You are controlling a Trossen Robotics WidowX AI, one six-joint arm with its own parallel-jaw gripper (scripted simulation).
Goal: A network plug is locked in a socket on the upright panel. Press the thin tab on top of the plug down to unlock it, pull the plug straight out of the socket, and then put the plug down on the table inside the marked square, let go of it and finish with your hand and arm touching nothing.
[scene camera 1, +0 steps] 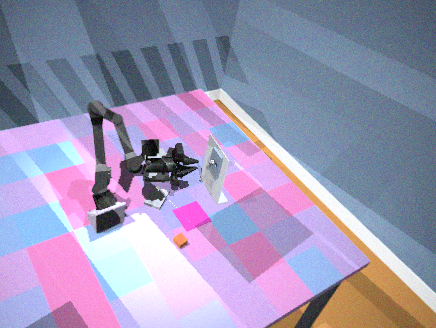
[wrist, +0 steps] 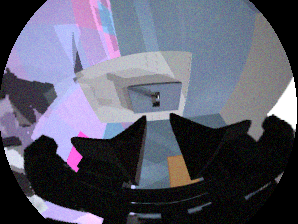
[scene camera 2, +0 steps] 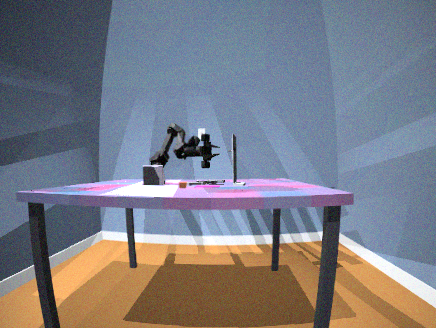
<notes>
I see my gripper point(scene camera 1: 198, 164) and an upright panel point(scene camera 1: 213, 175).
My gripper also shows in the wrist view point(wrist: 158, 117). The upright panel is seen too in the wrist view point(wrist: 118, 90).
</notes>
